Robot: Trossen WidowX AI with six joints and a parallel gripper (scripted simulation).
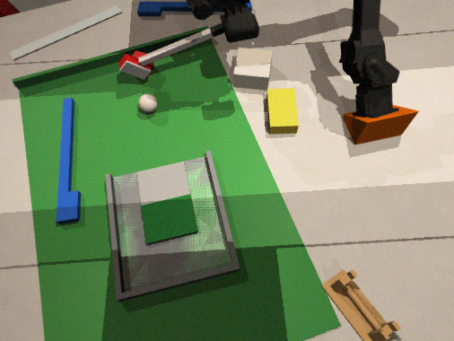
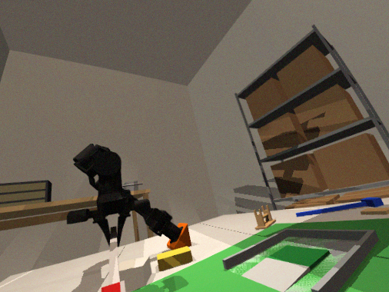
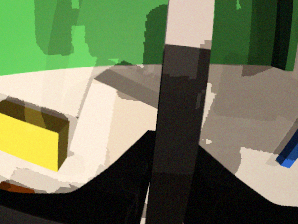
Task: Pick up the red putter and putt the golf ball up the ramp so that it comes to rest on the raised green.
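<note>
My gripper tip is now 3 cm past the beige box, 4 cm to the right of it and 8 cm above it. From my gripper tip the other things lie so: green mat (29 cm ahead, 21 cm to the left, 10 cm below); red cube (20 cm ahead, 9 cm to the right, 8 cm below); white golf ball (23 cm ahead, 3 cm to the left, 8 cm below).
</note>
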